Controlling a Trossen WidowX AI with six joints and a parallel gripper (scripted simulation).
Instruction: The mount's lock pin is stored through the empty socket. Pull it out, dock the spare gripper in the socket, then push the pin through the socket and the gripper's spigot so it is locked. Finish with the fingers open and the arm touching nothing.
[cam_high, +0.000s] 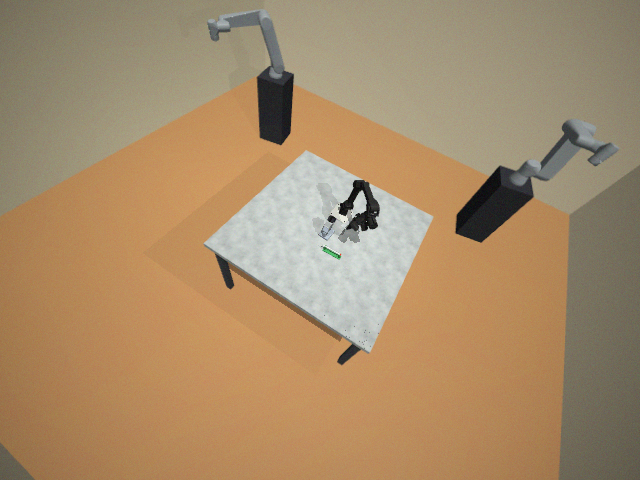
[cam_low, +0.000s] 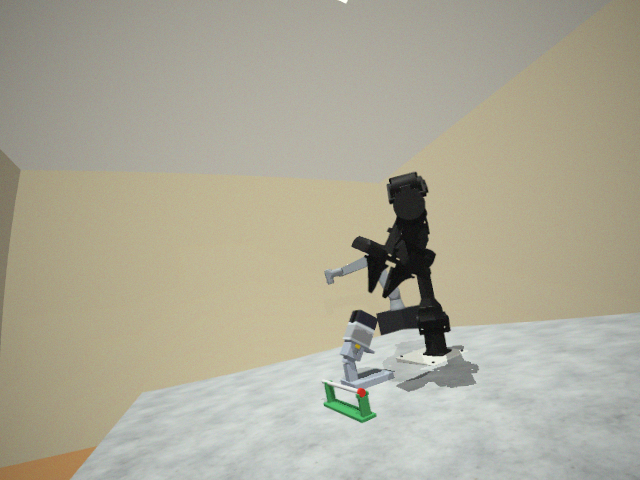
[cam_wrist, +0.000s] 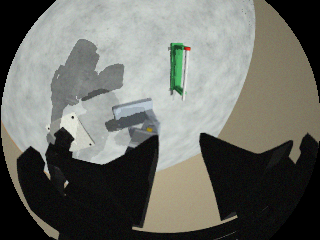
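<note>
My gripper tip is now 18 cm above the green cradle, 11 cm short of it and 4 cm to the left of it. From my gripper tip the other things lie so: spare gripper: 13 cm to the right, 9 cm below, 5 cm behind; then mount socket: 15 cm below, 13 cm to the right, 3 cm behind.
</note>
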